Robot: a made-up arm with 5 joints.
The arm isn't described. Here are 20 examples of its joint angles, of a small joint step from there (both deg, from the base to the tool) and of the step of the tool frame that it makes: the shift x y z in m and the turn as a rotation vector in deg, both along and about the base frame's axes.
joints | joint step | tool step
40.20 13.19 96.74 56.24 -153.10 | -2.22 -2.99 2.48 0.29 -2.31 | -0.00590 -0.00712 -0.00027 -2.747 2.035 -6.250
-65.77 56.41 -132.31 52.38 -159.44 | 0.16 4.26 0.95 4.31 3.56 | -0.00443 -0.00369 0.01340 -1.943 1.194 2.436
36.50 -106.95 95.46 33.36 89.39 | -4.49 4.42 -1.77 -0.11 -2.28 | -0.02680 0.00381 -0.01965 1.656 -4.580 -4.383
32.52 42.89 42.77 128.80 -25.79 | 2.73 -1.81 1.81 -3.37 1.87 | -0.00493 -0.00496 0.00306 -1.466 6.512 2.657
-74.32 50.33 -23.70 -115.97 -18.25 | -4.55 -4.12 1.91 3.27 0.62 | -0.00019 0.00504 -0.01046 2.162 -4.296 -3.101
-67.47 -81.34 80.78 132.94 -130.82 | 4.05 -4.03 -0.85 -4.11 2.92 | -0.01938 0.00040 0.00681 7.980 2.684 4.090
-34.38 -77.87 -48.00 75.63 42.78 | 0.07 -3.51 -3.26 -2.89 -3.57 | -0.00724 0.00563 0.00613 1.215 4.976 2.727
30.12 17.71 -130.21 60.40 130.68 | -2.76 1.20 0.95 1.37 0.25 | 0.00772 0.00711 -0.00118 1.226 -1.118 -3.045
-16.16 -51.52 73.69 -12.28 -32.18 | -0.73 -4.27 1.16 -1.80 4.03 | -0.01117 0.00599 0.01180 1.163 0.347 -3.520
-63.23 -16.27 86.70 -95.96 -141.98 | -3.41 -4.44 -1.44 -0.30 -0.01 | 0.00014 0.01144 0.00102 3.361 0.484 -0.229
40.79 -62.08 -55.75 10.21 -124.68 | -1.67 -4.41 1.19 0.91 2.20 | -0.00019 0.00580 0.01120 -3.258 3.745 -3.114
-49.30 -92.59 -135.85 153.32 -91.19 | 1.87 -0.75 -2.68 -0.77 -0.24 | -0.00207 -0.00330 0.00260 1.650 -0.529 3.123
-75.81 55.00 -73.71 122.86 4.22 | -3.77 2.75 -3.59 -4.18 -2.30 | -0.00230 -0.00169 0.00973 0.328 0.644 -6.628
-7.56 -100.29 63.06 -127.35 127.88 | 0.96 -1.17 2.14 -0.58 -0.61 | 0.00116 -0.00128 0.00056 -1.592 1.820 0.403
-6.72 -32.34 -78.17 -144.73 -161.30 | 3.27 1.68 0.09 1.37 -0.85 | 0.00320 -0.01066 0.00017 1.208 0.103 2.595
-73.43 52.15 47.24 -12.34 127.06 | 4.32 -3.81 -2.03 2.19 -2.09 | 0.00936 0.01483 -0.02042 2.184 6.693 2.774
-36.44 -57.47 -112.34 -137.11 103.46 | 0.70 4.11 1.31 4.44 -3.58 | 0.00417 -0.00454 -0.01066 2.775 -1.918 -0.270
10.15 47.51 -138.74 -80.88 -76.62 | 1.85 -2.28 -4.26 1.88 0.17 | -0.00892 0.00479 -0.00763 -2.544 4.333 5.445
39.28 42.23 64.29 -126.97 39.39 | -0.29 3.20 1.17 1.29 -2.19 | 0.01282 0.00883 -0.00177 1.779 -4.521 -0.102
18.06 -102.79 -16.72 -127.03 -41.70 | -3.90 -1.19 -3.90 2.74 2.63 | -0.00881 0.00541 -0.00603 2.121 -3.316 -3.785
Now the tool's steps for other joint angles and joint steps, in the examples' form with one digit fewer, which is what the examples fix.
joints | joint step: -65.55 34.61 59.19 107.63 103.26 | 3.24 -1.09 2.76 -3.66 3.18
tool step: -0.0004 -0.0043 -0.0029 3.11 2.60 6.06
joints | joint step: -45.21 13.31 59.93 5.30 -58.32 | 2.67 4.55 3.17 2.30 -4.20
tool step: 0.0071 -0.0067 0.0092 -1.37 0.83 -3.71
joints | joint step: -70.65 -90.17 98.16 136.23 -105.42 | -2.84 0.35 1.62 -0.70 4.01
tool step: 0.0084 0.0013 -0.0004 3.21 -0.84 -2.14
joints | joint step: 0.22 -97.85 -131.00 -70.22 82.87 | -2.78 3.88 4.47 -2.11 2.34
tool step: 0.0018 0.0040 -0.0222 -6.19 -5.53 0.48
